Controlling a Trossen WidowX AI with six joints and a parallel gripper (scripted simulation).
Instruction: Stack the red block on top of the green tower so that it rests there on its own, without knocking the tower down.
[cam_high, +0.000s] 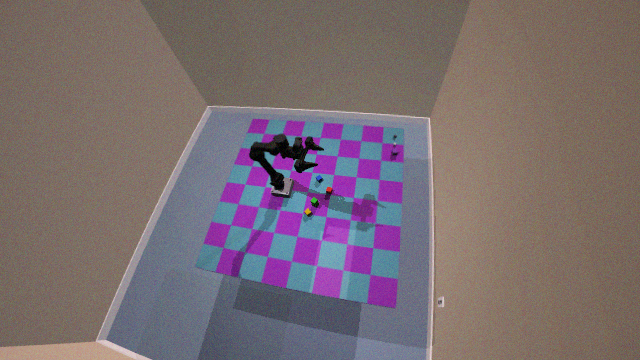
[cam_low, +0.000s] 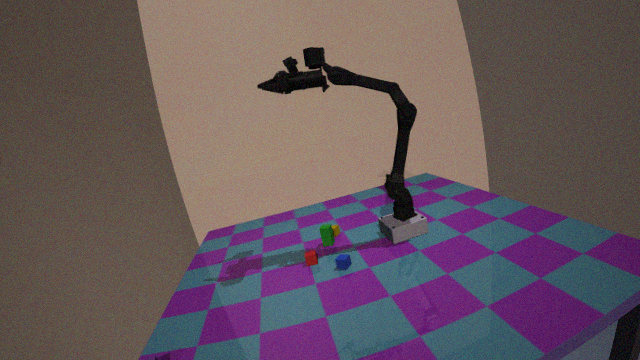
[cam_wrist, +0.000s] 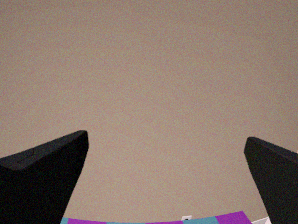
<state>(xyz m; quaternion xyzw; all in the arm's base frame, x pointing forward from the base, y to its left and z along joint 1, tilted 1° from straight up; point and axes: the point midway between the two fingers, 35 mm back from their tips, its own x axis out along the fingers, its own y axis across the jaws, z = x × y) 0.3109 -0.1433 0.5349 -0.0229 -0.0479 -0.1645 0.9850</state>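
Right now the red block is 570 mm below my gripper tip and 110 mm to the left of it. Round my gripper tip: yellow block: 570 mm below, 150 mm behind, 50 mm to the right; blue block: 570 mm below, 210 mm to the left, 70 mm behind.
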